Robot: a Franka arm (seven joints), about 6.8 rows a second.
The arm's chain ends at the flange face. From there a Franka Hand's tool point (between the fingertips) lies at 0.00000 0.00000 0.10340 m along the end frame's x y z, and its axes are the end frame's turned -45 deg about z.
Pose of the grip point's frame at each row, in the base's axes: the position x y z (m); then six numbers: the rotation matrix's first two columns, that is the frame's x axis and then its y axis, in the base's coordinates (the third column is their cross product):
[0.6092 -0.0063 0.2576 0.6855 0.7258 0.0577 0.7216 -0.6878 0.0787]
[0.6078 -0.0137 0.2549 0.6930 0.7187 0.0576 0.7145 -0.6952 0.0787]
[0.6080 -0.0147 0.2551 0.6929 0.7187 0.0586 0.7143 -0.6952 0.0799]
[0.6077 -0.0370 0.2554 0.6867 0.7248 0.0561 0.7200 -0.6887 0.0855]
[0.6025 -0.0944 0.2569 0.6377 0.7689 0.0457 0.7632 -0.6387 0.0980]
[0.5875 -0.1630 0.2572 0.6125 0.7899 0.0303 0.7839 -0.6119 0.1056]
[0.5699 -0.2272 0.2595 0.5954 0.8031 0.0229 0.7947 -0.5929 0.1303]
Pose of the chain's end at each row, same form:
[0.5992 -0.0050 0.3605 0.9950 0.0269 0.0964 0.0255 -0.9996 0.0148]
[0.5978 -0.0123 0.3578 0.9953 0.0166 0.0964 0.0152 -0.9998 0.0149]
[0.5978 -0.0133 0.3580 0.9950 0.0166 0.0979 0.0151 -0.9998 0.0151]
[0.5973 -0.0351 0.3583 0.9947 0.0255 0.1001 0.0235 -0.9995 0.0208]
[0.5917 -0.0915 0.3597 0.9906 0.0921 0.1016 0.0887 -0.9953 0.0370]
[0.5770 -0.1588 0.3600 0.9874 0.1259 0.0961 0.1212 -0.9912 0.0532]
[0.5577 -0.2211 0.3620 0.9829 0.1486 0.1083 0.1409 -0.9871 0.0759]

